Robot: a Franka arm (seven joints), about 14 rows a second.
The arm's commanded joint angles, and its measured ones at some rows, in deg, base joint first. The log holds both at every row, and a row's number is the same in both.
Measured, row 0:
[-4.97 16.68 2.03 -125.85 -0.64 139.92 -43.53]
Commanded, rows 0 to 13:
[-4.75 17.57 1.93 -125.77 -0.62 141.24 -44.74]
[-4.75 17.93 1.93 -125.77 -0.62 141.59 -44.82]
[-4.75 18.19 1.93 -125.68 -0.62 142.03 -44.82]
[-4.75 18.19 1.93 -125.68 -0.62 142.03 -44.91]
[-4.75 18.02 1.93 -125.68 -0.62 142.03 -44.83]
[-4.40 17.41 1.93 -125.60 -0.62 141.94 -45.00]
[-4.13 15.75 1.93 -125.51 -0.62 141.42 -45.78]
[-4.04 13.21 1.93 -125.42 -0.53 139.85 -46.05]
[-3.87 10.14 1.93 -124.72 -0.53 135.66 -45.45]
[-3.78 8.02 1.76 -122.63 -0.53 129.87 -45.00]
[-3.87 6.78 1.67 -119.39 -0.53 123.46 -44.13]
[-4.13 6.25 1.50 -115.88 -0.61 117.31 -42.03]
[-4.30 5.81 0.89 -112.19 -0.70 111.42 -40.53]
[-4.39 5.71 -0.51 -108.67 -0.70 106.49 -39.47]
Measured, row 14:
[-4.25 6.11 1.34 -114.92 -0.63 115.02 -41.62]
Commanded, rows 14 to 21:
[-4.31 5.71 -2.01 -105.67 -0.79 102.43 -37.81]
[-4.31 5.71 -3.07 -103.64 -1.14 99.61 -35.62]
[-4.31 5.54 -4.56 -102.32 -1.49 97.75 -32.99]
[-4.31 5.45 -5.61 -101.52 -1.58 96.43 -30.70]
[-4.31 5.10 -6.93 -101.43 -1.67 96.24 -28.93]
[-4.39 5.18 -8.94 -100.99 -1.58 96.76 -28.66]
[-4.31 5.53 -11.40 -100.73 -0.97 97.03 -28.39]
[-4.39 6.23 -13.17 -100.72 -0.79 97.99 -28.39]
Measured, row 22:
[-4.58 4.38 -9.89 -102.76 -0.74 98.21 -29.80]
